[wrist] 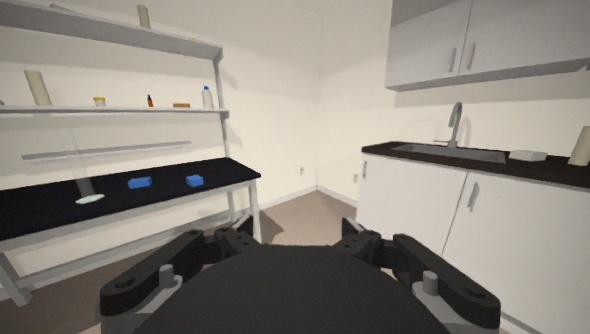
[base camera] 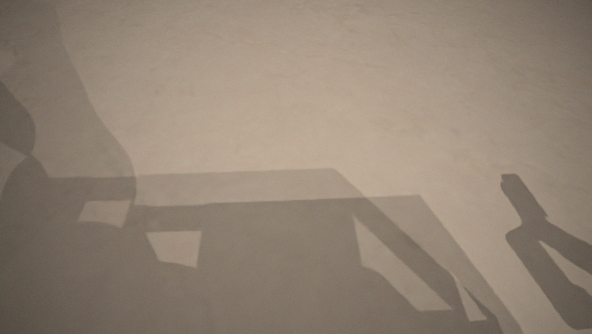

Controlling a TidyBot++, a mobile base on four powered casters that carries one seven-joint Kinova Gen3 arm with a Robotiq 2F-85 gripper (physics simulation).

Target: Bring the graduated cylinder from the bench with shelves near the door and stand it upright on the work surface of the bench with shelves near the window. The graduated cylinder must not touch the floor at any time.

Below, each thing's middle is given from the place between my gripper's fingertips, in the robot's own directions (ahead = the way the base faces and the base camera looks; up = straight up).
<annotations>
My hand is 1020 mm to the right of the graduated cylinder [wrist: 66, 137], 520 mm short of it and 80 mm above it.
</annotations>
